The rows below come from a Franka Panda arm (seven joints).
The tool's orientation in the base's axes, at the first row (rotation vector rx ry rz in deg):
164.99 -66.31 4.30
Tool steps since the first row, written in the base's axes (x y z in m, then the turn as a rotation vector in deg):
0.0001 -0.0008 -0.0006 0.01 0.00 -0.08
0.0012 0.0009 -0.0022 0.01 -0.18 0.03
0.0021 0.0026 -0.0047 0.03 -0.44 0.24
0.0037 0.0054 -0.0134 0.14 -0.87 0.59
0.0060 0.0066 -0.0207 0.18 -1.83 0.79
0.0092 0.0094 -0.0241 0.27 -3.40 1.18
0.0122 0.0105 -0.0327 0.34 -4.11 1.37
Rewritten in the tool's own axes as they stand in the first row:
0.0006 0.0005 0.0006 0.00 -0.01 0.08
0.0001 -0.0015 0.0022 0.13 0.12 -0.02
-0.0006 -0.0034 0.0046 0.34 0.30 -0.22
-0.0018 -0.0067 0.0132 0.74 0.54 -0.54
-0.0014 -0.0093 0.0205 1.44 1.21 -0.69
-0.0013 -0.0135 0.0238 2.61 2.29 -0.99
-0.0004 -0.0166 0.0325 3.16 2.75 -1.14

